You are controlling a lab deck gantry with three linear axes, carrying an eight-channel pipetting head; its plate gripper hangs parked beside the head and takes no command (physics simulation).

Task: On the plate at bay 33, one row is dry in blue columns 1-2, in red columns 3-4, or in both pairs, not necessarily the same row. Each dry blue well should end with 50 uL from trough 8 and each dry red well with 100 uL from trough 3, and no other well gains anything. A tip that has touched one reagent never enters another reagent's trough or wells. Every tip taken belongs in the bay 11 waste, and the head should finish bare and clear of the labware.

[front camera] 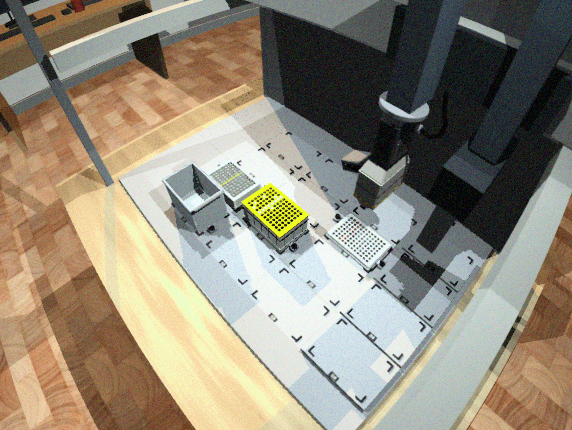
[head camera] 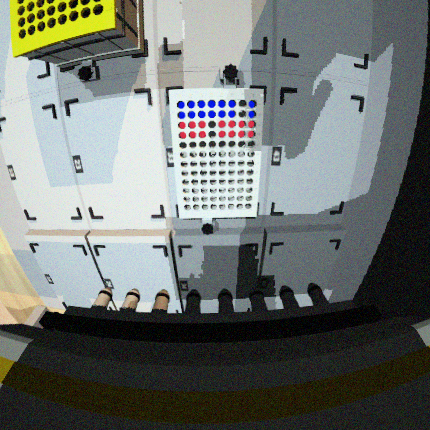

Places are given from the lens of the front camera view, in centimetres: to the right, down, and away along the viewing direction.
dark wall point(front camera: 333, 80): 13, -36, 81
